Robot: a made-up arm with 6 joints.
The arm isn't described. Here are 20 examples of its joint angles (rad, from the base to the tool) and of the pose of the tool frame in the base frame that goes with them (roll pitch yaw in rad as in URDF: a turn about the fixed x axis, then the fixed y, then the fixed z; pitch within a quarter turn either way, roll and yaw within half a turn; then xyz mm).
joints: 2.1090 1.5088 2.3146 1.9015 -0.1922 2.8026
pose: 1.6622 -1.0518 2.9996 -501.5 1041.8 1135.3
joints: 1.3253 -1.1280 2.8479 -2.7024 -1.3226 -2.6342
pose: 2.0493 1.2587 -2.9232 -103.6 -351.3 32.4
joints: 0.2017 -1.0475 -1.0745 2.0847 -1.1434 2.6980
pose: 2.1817 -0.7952 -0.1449 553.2 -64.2 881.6
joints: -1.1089 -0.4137 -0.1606 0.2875 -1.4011 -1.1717
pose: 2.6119 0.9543 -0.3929 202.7 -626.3 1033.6
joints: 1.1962 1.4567 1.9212 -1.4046 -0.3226 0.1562
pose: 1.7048 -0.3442 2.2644 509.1 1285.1 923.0
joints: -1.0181 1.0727 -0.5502 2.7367 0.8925 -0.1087
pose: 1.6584 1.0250 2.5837 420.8 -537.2 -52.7
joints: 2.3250 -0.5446 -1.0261 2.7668 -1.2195 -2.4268
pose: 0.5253 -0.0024 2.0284 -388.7 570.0 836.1
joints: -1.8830 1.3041 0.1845 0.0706 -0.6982 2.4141
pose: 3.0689 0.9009 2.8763 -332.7 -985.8 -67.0
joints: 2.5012 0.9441 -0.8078 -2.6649 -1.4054 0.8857
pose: -3.0709 -0.3287 -3.1141 -638.6 416.2 57.4
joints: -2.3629 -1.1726 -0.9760 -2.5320 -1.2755 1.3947
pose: 0.7862 -0.4108 -0.5183 -235.5 -336.8 1021.4
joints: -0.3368 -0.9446 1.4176 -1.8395 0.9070 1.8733
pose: 2.6319 -1.2082 -1.6649 -702.2 79.6 1180.9
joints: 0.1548 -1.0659 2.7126 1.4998 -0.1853 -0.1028
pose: 2.8962 0.0650 -2.3322 -636.0 -180.5 94.9
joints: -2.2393 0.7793 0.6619 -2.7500 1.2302 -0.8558
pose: -2.6689 0.4682 2.8314 -820.0 -979.6 687.4
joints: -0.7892 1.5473 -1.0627 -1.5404 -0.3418 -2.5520
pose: 2.0265 0.5403 2.7416 164.1 -56.5 -26.1
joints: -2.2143 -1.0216 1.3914 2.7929 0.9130 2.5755
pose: 0.2972 -0.6199 -0.8618 440.0 563.8 1193.8
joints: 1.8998 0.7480 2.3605 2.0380 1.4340 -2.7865
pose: 0.4963 0.5121 3.1139 -246.8 436.5 1484.8
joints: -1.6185 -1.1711 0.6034 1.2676 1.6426 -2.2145
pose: -0.4394 0.6674 -0.2184 176.7 500.4 1256.6
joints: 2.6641 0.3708 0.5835 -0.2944 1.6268 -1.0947
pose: -0.3209 -1.0893 -1.4083 -817.3 574.0 1321.3
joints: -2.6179 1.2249 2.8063 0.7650 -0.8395 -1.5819
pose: 1.7203 -0.8809 -2.4072 -622.9 -185.9 1298.0
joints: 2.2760 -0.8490 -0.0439 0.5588 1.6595 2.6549
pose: 1.4681 -0.3619 -0.8054 -119.1 59.4 1418.2
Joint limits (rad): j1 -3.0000..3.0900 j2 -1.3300..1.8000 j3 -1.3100..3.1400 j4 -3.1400..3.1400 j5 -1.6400..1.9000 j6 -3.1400..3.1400
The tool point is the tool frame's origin. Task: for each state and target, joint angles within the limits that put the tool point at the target. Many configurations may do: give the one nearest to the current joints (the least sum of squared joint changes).
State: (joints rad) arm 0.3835 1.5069 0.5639 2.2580 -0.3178 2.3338
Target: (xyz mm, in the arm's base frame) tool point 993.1 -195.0 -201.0
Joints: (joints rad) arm -0.1056 1.4111 -0.0197 2.1828 -0.3797 2.3543
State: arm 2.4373 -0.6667 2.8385 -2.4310 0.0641 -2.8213
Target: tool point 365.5 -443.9 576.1
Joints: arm 2.2261 -0.2318 3.1400 -2.4179 -0.0996 -2.8056
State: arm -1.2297 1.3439 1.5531 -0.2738 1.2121 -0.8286
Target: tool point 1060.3 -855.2 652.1
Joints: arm -0.6004 1.8000 1.8170 -0.2360 1.6805 -0.7520
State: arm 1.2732 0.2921 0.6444 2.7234 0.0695 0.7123
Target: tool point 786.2 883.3 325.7
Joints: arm 0.8452 0.7003 -0.1132 2.7835 0.2309 0.7450
